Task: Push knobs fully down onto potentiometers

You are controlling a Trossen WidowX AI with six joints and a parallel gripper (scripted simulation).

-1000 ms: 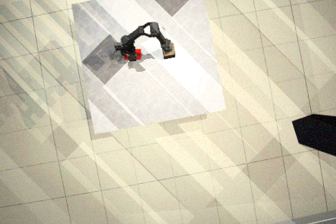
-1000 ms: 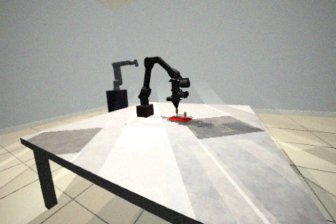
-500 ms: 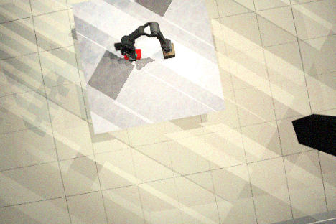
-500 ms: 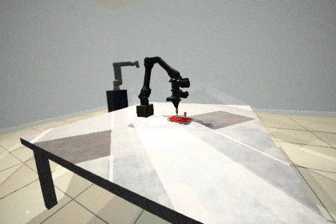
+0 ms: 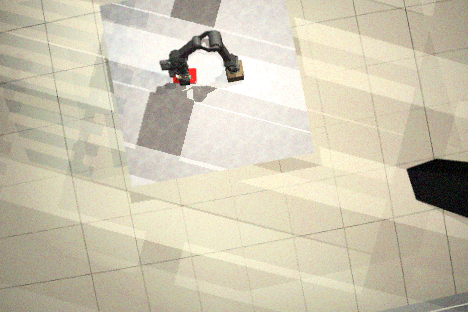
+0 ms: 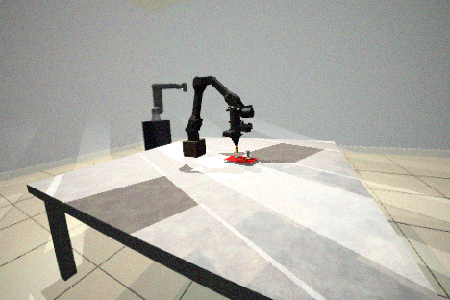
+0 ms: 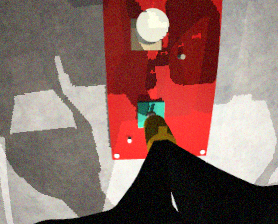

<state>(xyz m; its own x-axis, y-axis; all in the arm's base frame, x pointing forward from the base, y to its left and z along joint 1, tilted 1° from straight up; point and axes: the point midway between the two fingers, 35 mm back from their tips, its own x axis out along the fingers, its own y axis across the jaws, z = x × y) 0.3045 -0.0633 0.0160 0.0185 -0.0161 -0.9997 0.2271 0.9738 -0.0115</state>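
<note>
Now: the round grey knob 7 cm ahead of my gripper tip, 3 cm below it and 2 cm to the right of it. The rest, counted from my gripper tip: yellow-brown knob (1 cm below).
</note>
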